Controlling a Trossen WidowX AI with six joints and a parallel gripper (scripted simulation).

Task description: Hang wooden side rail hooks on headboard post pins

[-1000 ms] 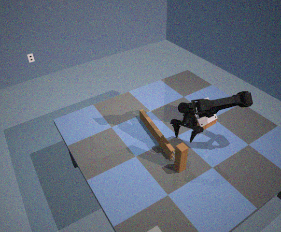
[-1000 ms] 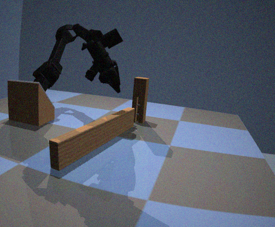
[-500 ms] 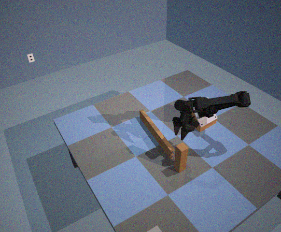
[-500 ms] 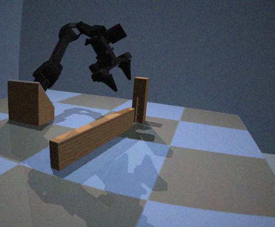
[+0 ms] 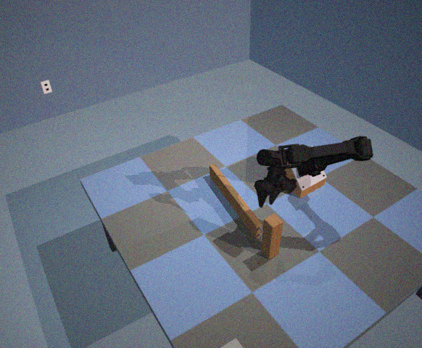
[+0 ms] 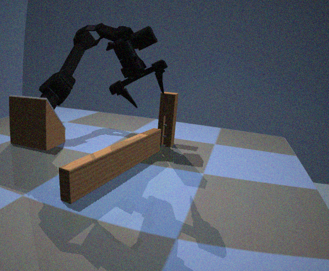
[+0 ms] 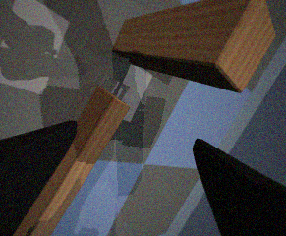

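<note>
My gripper tip is 30 mm short of the headboard post, 90 mm to the right of it and 70 mm above it.
</note>
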